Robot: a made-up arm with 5 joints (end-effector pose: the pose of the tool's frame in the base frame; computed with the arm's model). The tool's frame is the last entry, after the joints.
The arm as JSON. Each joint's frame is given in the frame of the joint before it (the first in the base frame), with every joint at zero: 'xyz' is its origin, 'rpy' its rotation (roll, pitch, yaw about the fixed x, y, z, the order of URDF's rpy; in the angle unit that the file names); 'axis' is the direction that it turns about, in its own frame. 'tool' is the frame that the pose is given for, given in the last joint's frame.
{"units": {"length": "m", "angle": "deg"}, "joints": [
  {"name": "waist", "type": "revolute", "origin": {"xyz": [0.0, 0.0, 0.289], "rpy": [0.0, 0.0, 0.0]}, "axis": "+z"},
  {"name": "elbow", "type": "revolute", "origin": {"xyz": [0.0, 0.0, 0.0], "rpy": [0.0, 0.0, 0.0]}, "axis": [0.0, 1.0, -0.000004]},
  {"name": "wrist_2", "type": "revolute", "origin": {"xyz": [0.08, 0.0, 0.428], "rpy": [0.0, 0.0, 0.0]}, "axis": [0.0, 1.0, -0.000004]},
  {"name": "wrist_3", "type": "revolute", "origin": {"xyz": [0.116, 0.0, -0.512], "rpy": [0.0, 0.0, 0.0]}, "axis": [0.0, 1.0, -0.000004]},
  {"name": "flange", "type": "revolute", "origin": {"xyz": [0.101, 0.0, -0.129], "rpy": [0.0, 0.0, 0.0]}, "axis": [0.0, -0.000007, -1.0]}
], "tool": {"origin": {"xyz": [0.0, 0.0, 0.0], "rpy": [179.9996, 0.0, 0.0]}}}
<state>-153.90 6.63 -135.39 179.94 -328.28</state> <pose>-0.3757 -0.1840 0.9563 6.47 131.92 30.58</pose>
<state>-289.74 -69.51 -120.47 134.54 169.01</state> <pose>-0.1393 -0.3881 1.0079 -83.38 97.19 33.27</pose>
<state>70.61 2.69 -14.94 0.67 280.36</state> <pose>0.1483 0.4215 0.1309 45.74 172.21 18.01</pose>
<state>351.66 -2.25 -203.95 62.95 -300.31</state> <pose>-0.2679 0.0393 1.2918 -37.68 25.43 -123.33</pose>
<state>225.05 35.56 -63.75 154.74 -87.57</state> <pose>-0.3492 -0.3498 0.1899 -50.02 21.95 -39.34</pose>
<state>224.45 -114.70 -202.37 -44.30 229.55</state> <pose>0.4155 0.4076 -0.3976 178.82 -7.96 -1.46</pose>
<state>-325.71 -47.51 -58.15 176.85 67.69</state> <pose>0.0914 0.0623 0.7498 110.23 -33.07 -51.85</pose>
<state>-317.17 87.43 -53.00 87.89 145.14</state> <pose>0.0545 0.0505 -0.2760 36.20 -44.96 7.29</pose>
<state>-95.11 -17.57 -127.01 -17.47 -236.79</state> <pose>-0.0083 -0.0926 1.3595 8.03 23.11 -150.27</pose>
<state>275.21 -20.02 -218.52 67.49 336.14</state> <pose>-0.0589 0.6457 1.0299 8.24 -4.84 71.20</pose>
